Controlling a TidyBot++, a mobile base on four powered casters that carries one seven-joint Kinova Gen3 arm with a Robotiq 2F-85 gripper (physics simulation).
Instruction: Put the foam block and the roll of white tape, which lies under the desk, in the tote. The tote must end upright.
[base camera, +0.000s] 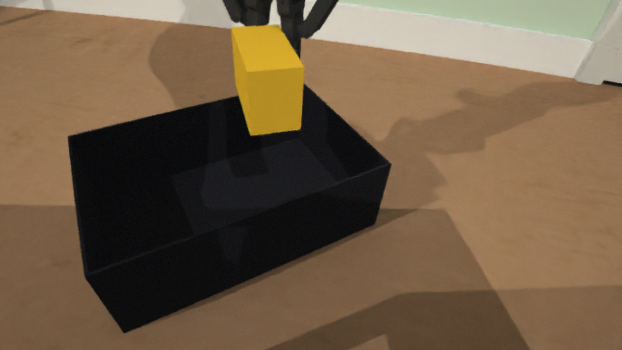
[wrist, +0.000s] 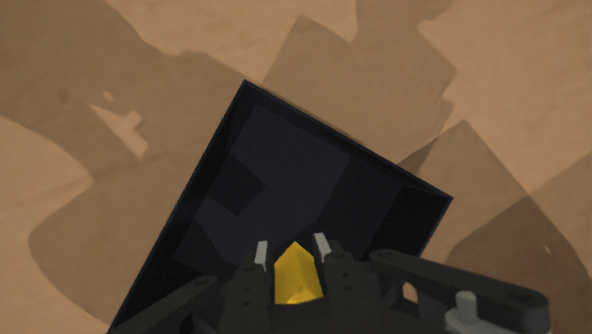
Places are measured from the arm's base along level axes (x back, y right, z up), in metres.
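Pixels of known places: gripper, fingertip midpoint: (wrist: 292, 253).
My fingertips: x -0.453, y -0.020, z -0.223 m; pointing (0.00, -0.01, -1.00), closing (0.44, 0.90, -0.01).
Behind a point stands the place of what it marks.
The yellow foam block (base camera: 275, 100) {x -0.361, y -0.017, z -0.204 m} (wrist: 297, 280) {x -0.454, y -0.019, z -0.184 m} is held between the fingers of my gripper (base camera: 273, 29) (wrist: 292, 253) {x -0.453, y -0.020, z -0.223 m}, which is shut on it. The block hangs upright over the far part of the black tote (base camera: 300, 230) {x -0.342, y 0.009, z -0.347 m} (wrist: 350, 144) {x -0.478, y 0.058, z -0.305 m}, clear of its floor. Whether its lower end is below the rim is hard to tell. The tote stands upright on the floor, and no object shows on the visible part of its bottom. The near end of the tote in the wrist view is hidden by the gripper. The roll of white tape does not show in either view.
The brown floor (base camera: 540, 210) {x -0.415, y 0.348, z -0.397 m} (wrist: 540, 75) {x -0.410, y 0.313, z -0.397 m} surrounds the tote, with shadows of the arm across it. A white baseboard (base camera: 450, 45) {x -0.906, y 0.376, z -0.366 m} and a green wall (base camera: 500, 15) {x -0.899, y 0.467, z -0.287 m} stand behind the tote in the base view. A white upright piece (base camera: 600, 55) {x -0.815, y 0.690, z -0.328 m} stands at the far right.
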